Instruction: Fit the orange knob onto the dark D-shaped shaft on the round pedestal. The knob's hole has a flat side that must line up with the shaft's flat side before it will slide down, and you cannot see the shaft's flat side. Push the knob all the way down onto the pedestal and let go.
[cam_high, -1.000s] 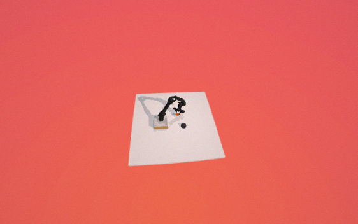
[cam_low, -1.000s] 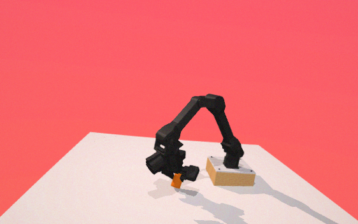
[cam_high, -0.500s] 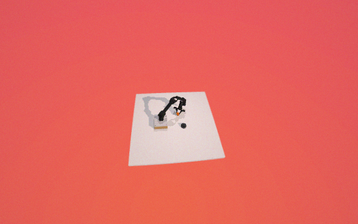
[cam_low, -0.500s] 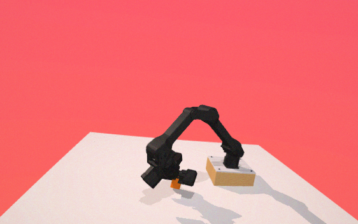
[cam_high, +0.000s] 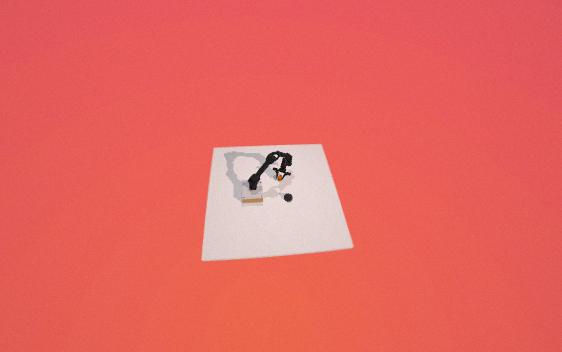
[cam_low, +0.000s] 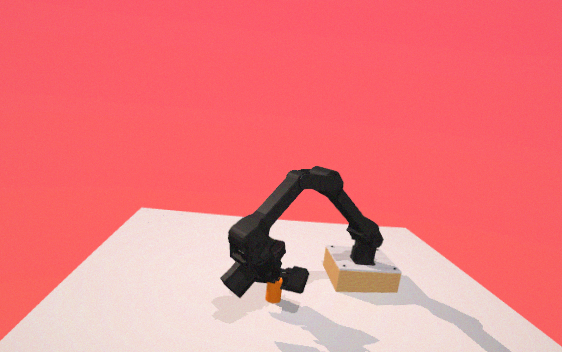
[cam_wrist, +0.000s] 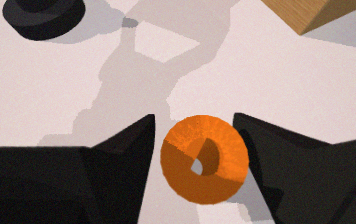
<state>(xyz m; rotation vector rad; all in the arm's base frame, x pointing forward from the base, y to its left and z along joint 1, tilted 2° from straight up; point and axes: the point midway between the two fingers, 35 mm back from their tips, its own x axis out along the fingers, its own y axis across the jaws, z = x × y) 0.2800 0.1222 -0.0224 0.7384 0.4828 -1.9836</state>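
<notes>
My gripper tip is now 20 mm to the right of the orange knob, 10 mm short of it and 10 mm above it. Round my gripper tip: round pedestal: 210 mm to the right, 60 mm ahead.
</notes>
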